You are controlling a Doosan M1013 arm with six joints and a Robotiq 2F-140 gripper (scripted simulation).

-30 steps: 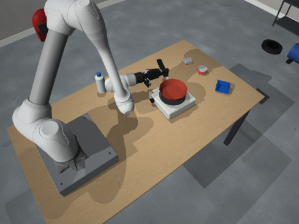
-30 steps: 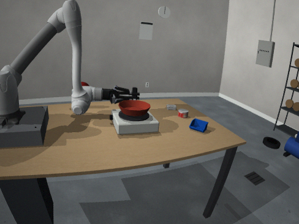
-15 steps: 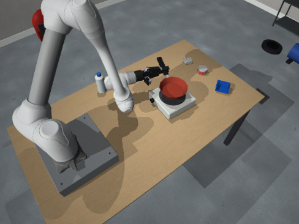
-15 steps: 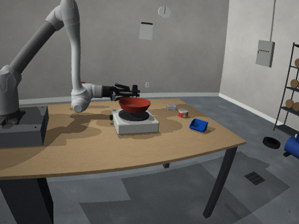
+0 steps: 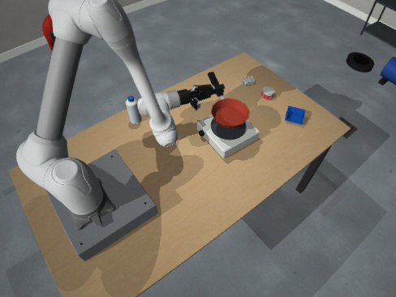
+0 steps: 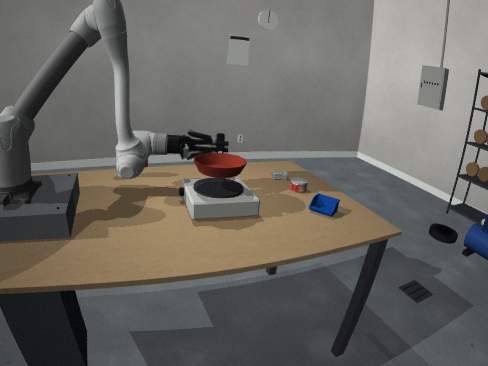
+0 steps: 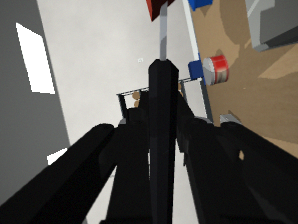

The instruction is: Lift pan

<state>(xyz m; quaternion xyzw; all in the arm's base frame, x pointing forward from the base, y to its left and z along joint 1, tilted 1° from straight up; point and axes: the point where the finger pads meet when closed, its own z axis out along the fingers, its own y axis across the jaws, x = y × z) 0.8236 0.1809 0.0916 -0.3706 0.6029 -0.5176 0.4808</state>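
The red pan is 100 mm to the right of my hand, 30 mm behind it and 20 mm below it. The rest, counted from my hand: blue bin (350 mm ahead, 280 mm to the right, 160 mm below); hot plate (160 mm to the right, 150 mm below, 60 mm behind).
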